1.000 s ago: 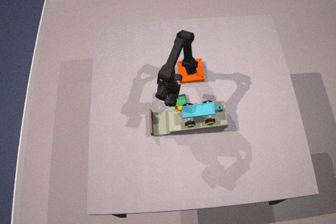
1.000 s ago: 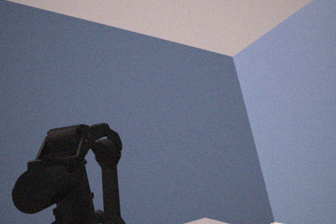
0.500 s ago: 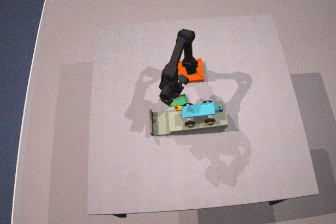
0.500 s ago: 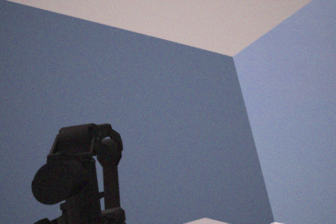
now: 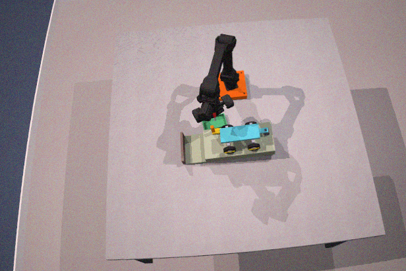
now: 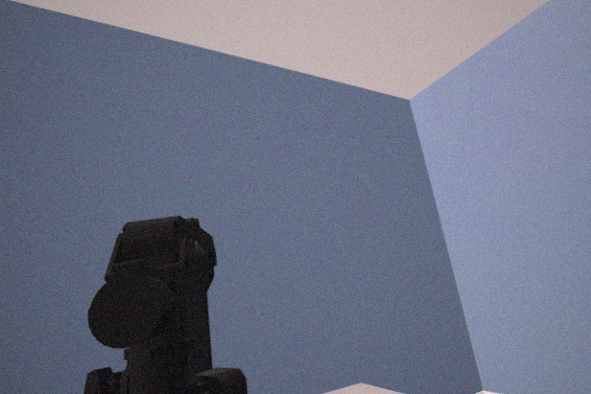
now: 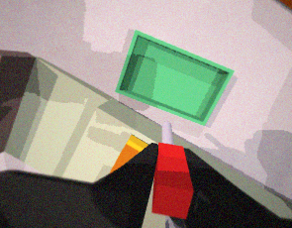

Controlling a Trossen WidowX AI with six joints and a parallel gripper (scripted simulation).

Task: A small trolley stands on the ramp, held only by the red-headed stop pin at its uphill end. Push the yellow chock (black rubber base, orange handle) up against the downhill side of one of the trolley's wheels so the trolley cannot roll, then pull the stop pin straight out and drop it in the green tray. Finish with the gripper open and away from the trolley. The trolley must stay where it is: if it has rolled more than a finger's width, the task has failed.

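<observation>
Now: gripper tip 30 mm past the green tray and 140 mm above it. Round my gripper tip: red-headed stop pin (right at my gripper tip); blue trolley (130 mm ahead, 90 mm to the left, 20 mm below); yellow chock (50 mm ahead, 50 mm below).
</observation>
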